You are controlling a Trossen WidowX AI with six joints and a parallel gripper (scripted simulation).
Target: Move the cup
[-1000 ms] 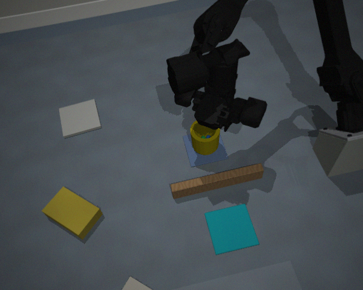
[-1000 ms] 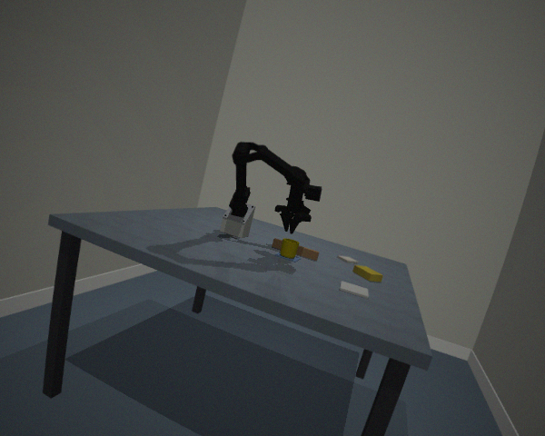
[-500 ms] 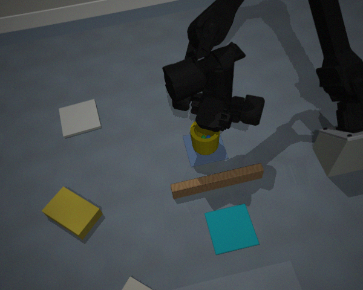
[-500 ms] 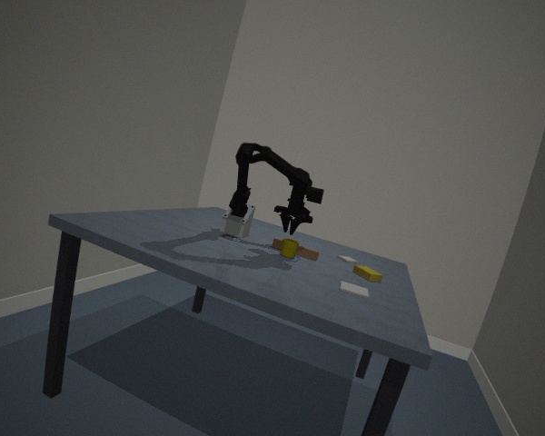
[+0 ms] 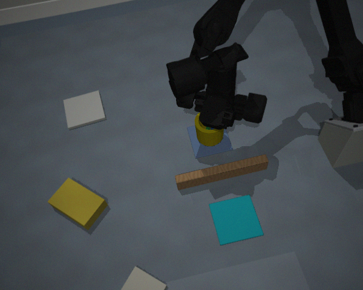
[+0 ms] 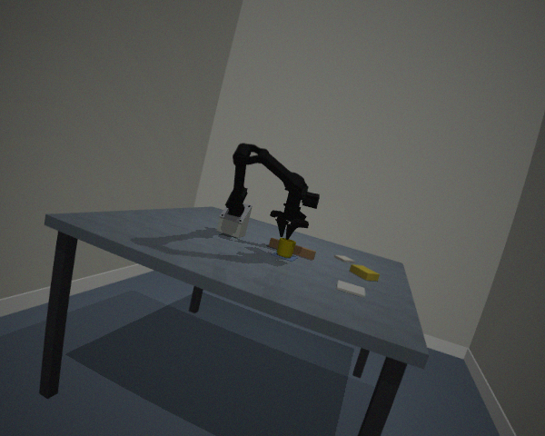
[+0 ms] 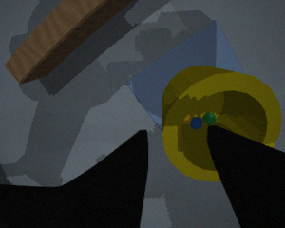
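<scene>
The yellow cup lies 20 mm ahead of my gripper tip, 20 mm to the right of it and 40 mm below it. Also, from my gripper tip: pale blue pad: 20 mm ahead, 10 mm to the right, 80 mm below; then teal pad: 30 mm ahead, 210 mm to the left, 80 mm below; then wooden bar: 30 mm ahead, 100 mm to the left, 60 mm below.
</scene>
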